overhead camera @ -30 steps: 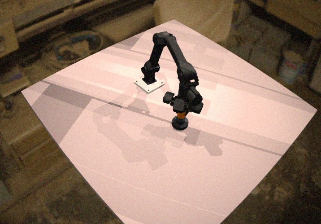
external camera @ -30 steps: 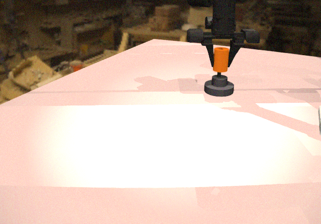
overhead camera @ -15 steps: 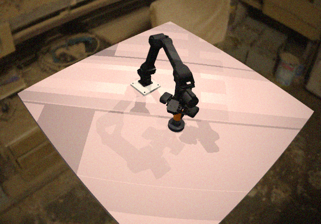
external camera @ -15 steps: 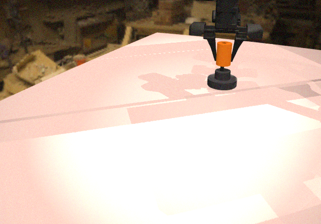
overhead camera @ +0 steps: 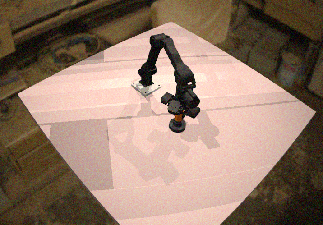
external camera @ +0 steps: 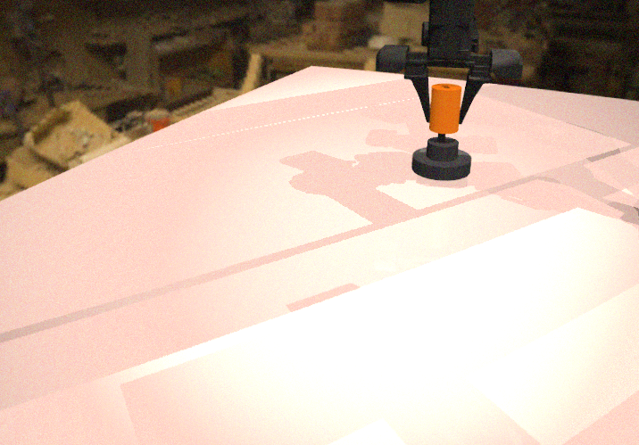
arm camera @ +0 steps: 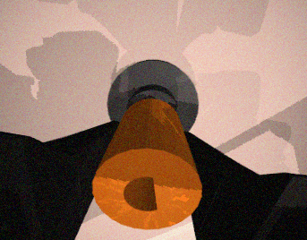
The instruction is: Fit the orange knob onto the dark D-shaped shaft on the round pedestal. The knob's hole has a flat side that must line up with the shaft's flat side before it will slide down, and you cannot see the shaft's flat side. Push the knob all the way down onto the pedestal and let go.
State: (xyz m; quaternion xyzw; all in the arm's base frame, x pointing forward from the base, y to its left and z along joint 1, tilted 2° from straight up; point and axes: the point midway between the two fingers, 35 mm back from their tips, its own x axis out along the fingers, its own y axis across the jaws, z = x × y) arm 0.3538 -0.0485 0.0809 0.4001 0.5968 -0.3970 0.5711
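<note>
My gripper tip is now 20 mm below the orange knob. The rest, counted from my gripper tip: pedestal: 40 mm below.
</note>
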